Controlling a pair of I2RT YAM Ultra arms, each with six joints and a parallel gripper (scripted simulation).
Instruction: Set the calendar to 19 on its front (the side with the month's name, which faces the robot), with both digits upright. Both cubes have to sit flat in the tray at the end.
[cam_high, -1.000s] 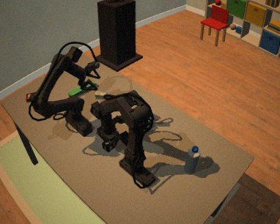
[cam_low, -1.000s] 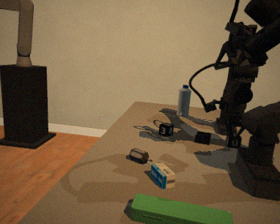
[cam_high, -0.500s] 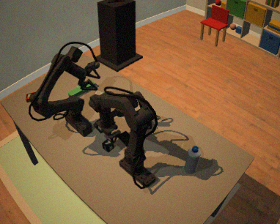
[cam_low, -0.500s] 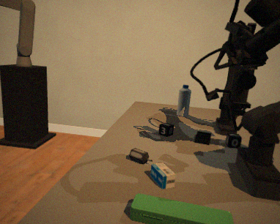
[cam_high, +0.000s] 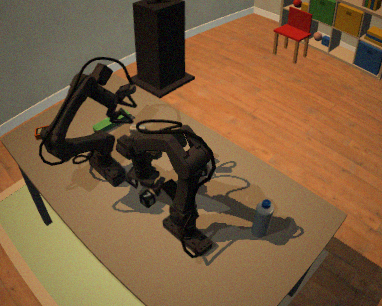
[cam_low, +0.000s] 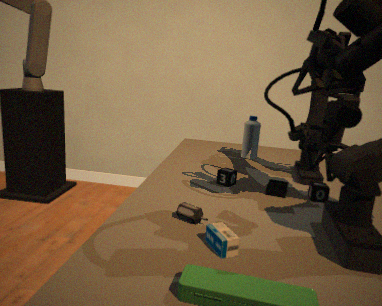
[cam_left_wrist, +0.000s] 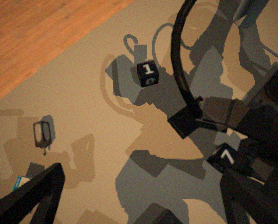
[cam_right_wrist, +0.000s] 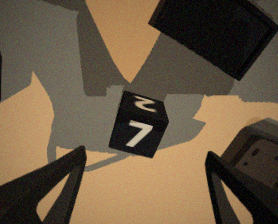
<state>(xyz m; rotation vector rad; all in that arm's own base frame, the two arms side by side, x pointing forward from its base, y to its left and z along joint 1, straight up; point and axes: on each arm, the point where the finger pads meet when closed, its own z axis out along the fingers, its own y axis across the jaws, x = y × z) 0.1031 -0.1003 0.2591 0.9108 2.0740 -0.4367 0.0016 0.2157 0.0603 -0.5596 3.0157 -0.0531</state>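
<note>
The black cube is 6 cm below my right hand and 1 cm to the left of it. From my right hand the other things lie so: blue-and-white box 35 cm to the left, 25 cm ahead, 6 cm below; then green box 50 cm to the left, 20 cm ahead, 7 cm below; then dark grey object 32 cm ahead, 25 cm to the left, 6 cm below.
</note>
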